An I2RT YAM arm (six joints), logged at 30 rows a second.
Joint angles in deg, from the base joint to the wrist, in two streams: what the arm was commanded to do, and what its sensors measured. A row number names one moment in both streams.
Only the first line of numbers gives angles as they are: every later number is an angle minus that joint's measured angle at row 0.
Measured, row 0:
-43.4, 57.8, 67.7, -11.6, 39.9, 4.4
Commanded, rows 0 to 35:
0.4, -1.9, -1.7, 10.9, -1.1, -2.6
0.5, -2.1, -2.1, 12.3, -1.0, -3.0
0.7, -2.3, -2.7, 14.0, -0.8, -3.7
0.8, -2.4, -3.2, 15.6, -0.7, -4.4
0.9, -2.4, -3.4, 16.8, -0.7, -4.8
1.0, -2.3, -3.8, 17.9, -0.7, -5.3
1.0, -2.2, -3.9, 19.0, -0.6, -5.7
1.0, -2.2, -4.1, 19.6, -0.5, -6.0
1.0, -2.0, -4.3, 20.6, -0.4, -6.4
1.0, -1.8, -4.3, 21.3, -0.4, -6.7
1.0, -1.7, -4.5, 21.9, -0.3, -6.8
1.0, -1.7, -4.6, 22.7, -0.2, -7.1
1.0, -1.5, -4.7, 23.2, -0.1, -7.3
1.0, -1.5, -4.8, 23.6, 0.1, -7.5
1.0, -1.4, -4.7, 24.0, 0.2, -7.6
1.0, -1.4, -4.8, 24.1, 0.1, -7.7
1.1, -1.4, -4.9, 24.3, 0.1, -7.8
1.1, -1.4, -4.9, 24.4, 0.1, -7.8
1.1, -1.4, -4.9, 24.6, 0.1, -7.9
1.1, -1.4, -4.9, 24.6, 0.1, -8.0
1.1, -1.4, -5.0, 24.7, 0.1, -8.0
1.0, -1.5, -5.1, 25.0, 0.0, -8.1
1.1, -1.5, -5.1, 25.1, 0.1, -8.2
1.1, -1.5, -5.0, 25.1, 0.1, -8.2
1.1, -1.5, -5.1, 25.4, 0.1, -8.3
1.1, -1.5, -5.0, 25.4, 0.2, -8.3
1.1, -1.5, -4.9, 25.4, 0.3, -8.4
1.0, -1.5, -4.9, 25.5, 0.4, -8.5
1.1, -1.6, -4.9, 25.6, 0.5, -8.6
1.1, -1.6, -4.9, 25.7, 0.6, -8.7
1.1, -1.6, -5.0, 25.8, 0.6, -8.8
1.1, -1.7, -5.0, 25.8, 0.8, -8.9
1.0, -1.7, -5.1, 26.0, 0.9, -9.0
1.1, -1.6, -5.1, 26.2, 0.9, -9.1
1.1, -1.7, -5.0, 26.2, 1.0, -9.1
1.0, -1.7, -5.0, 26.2, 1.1, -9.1
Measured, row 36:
0.8, -1.1, -4.9, 22.1, -0.3, -8.0
